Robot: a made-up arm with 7 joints.
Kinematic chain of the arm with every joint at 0, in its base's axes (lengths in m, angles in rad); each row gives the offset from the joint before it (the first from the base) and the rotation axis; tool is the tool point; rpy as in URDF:
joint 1: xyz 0 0 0.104 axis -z
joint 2: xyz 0 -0.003 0.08 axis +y
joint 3: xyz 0 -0.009 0.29 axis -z
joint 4: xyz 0 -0.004 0.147 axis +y
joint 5: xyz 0 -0.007 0.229 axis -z
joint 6: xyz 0 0 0.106 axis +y
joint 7: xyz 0 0 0.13 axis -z
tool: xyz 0 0 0 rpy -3.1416 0 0
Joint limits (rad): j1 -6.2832..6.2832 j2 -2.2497..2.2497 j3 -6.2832..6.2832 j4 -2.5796..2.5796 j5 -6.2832..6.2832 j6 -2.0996..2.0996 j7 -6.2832..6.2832
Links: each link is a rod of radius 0.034 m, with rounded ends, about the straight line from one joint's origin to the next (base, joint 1, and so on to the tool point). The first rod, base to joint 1, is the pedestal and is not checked.
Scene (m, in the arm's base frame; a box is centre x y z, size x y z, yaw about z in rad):
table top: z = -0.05
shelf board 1: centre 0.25 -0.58 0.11 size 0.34 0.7 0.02 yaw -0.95
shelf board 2: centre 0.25 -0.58 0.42 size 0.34 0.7 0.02 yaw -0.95
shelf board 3: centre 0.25 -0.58 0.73 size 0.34 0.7 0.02 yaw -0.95
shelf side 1: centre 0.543 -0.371 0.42 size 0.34 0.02 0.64 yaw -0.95
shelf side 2: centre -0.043 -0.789 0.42 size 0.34 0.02 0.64 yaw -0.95
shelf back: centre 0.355 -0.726 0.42 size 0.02 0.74 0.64 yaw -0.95
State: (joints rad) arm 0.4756 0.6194 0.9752 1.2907 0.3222 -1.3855 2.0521
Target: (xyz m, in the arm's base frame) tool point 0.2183 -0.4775 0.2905
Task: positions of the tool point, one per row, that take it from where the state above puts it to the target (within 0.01 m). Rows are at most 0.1 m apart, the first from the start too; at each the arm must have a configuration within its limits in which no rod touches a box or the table.
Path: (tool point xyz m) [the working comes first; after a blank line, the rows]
Joints at the target: 0.5544 0.7431 0.9539 2.0511 0.4301 -1.3847 2.0521
Straight joint move there: touches shelf board 2.

1: 0.3151 -0.4339 0.6142
2: 0.2658 -0.3979 0.6041
3: 0.2202 -0.3623 0.5731
4: 0.1783 -0.3249 0.5262
5: 0.1374 -0.2848 0.4685
6: 0.0939 -0.2440 0.4041
7: 0.1044 -0.2566 0.4068
8: 0.1150 -0.2704 0.4009
9: 0.1232 -0.2856 0.3856
10: 0.1264 -0.3013 0.3612
11: 0.1226 -0.3157 0.3288
12: 0.1103 -0.3265 0.2905
13: 0.1574 -0.4076 0.2947
14: 0.2183 -0.4775 0.2905

